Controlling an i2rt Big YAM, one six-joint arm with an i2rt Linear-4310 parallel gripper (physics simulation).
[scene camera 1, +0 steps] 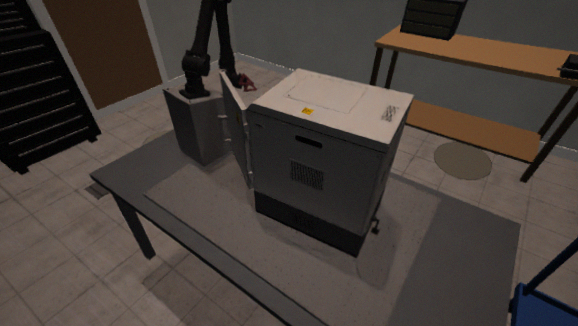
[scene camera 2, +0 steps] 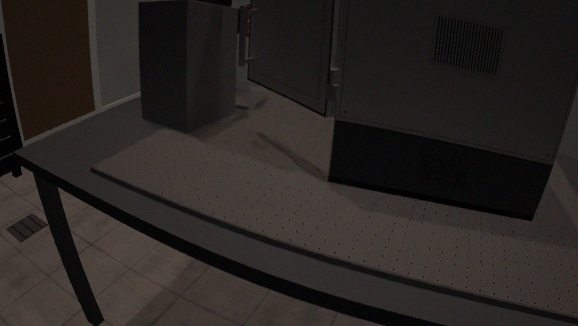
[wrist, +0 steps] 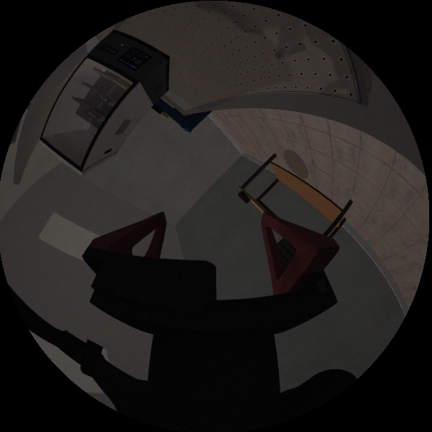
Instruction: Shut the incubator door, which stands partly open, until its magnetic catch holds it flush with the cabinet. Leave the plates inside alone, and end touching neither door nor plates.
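Where they show: gripper, fingertip midpoint: (scene camera 1: 254,86); arm's base, origin of the base link: (scene camera 1: 195,94) (scene camera 2: 189,3).
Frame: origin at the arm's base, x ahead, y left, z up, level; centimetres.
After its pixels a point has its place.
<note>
The incubator (scene camera 1: 345,185) {x 88.4, y 1.4, z 0.4 cm} (scene camera 2: 395,95) {x 62.8, y -5.8, z -13.9 cm} (wrist: 120,112) stands on the perforated board. Its door (scene camera 1: 234,120) {x 38.1, y -4.9, z 5.1 cm} (scene camera 2: 290,45) {x 38.6, y -5.1, z -8.5 cm} stands open, swung out from the cabinet on the side near the arm's pedestal. The door handle (scene camera 2: 243,36) {x 23.3, y -2.5, z -8.2 cm} shows at the door's outer edge in scene camera 2. Plates (wrist: 97,97) on shelves show dimly inside the cabinet in the wrist view. My gripper (scene camera 1: 248,82) {x -3.3, y 39.0, z -10.1 cm} (wrist: 213,217) is open and empty, beyond the door in scene camera 1, apart from the cabinet. A red sliver of it shows behind the door's edge in scene camera 2; any contact with the door cannot be told.
The grey pedestal (scene camera 1: 197,125) {x 8.8, y -6.5, z -10.4 cm} (scene camera 2: 165,65) {x 0.2, y -8.9, z -17.1 cm} under my arm stands close to the door's free edge. The perforated board (scene camera 1: 200,200) {x 29.4, y -22.8, z -34.3 cm} (scene camera 2: 225,190) {x 38.6, y -24.9, z -34.3 cm} lies on the table (scene camera 1: 465,260) {x 126.6, y 34.4, z -35.6 cm}. A wooden bench (scene camera 1: 475,50) (wrist: 305,192) stands behind. A blue cart (scene camera 1: 542,306) (wrist: 187,122) is beyond the table.
</note>
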